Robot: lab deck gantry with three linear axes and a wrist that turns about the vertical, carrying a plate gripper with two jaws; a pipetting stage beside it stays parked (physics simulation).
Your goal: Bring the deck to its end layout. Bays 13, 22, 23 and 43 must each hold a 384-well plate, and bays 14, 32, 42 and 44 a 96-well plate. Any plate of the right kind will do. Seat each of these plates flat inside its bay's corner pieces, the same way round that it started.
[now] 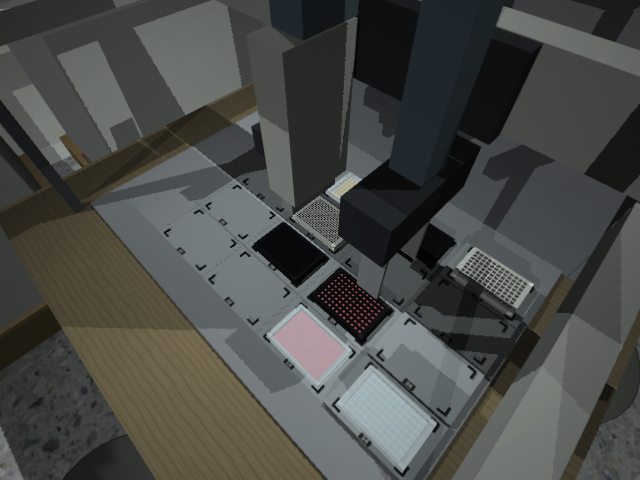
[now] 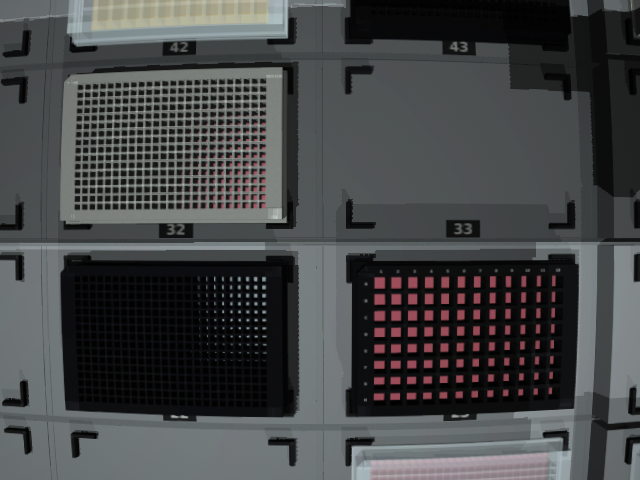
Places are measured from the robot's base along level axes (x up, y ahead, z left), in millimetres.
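Pixels of known places: gripper, fingertip midpoint: (image 1: 386, 271); robot's base at its link origin: (image 1: 165, 233).
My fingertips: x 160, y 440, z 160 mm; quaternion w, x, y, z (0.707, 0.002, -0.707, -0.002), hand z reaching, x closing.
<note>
For each thing: its top centre in the pictures, then the offset to it from my fingertips. "*": a spot on its surface instead.
- black 96-well plate with red wells, top centre: (image 2: 471, 340) (image 1: 350, 300) dx -146, dy -48, dz -10 mm
- bay 22 at a spot on its surface: (image 2: 173, 341) (image 1: 290, 249) * dx -146, dy -209, dz -10 mm
- bay 43 at a spot on its surface: (image 2: 454, 23) * dx -145, dy -55, dz +165 mm
- grey-white 384-well plate at its top centre: (image 2: 167, 143) (image 1: 325, 219) dx -145, dy -212, dz +97 mm
- pink 384-well plate at its top centre: (image 1: 308, 341) dx -146, dy -47, dz -117 mm
- yellow 96-well plate at its top centre: (image 1: 358, 193) dx -145, dy -212, dz +204 mm
- Bay 33 at a spot on its surface: (image 2: 460, 144) * dx -160, dy -49, dz +100 mm
My gripper (image 1: 402, 274) is open and empty, its jaws hanging near bay 33, behind the black 96-well plate with red wells (image 1: 351, 303) (image 2: 462, 335) in bay 23. Black 384-well plates sit in bay 22 (image 1: 291, 252) (image 2: 173, 341) and, partly hidden, in bay 43 (image 1: 435, 245) (image 2: 454, 23). A grey-white 384-well plate (image 1: 317, 222) (image 2: 173, 149) lies in bay 32. A pink 384-well plate (image 1: 310, 343) (image 2: 460, 467) lies in bay 13. A yellow 96-well plate (image 1: 343, 187) (image 2: 178, 14) is in bay 42, a white one (image 1: 493, 277) in bay 44, a clear one (image 1: 385, 415) in bay 14.
Bay 33 (image 2: 460, 144) shows its bare corner pieces. The parked pipetting stage (image 1: 310, 118) stands to the left of the gripper and hides part of the back left deck. A wooden rail (image 1: 206, 372) runs along the deck's front edge.
</note>
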